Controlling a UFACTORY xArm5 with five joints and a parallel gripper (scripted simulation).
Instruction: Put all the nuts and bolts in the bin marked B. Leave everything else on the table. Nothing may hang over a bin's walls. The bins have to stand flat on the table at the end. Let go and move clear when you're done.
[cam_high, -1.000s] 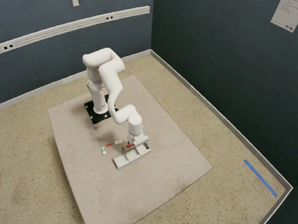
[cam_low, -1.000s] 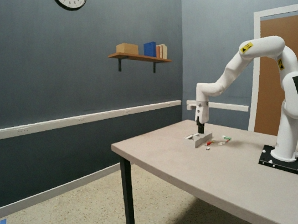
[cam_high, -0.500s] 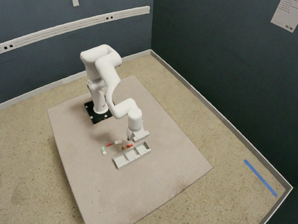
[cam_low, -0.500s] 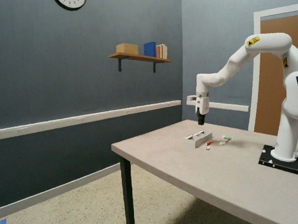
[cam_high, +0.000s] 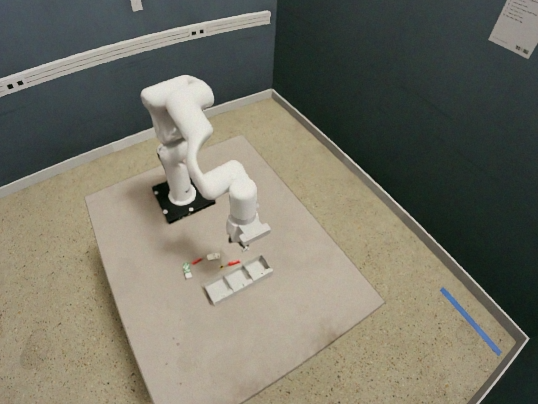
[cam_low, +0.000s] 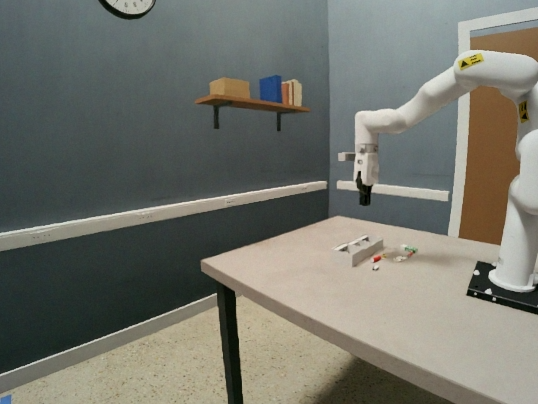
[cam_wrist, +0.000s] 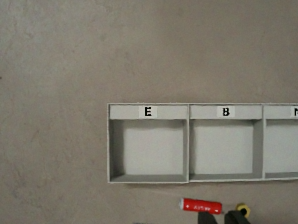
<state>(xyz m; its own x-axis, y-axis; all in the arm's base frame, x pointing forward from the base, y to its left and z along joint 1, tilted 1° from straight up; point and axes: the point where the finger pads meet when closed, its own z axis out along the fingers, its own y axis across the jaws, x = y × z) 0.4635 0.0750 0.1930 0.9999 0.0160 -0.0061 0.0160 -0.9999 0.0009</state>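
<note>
Now: the yellow bit 50 mm behind my hand, 80 mm to the right of it and 210 mm below it. Also, from my hand: white piece: 110 mm behind, 90 mm to the right, 210 mm below; green piece: 100 mm behind, 210 mm to the right, 210 mm below; white part: 80 mm behind, 50 mm to the left, 210 mm below.
</note>
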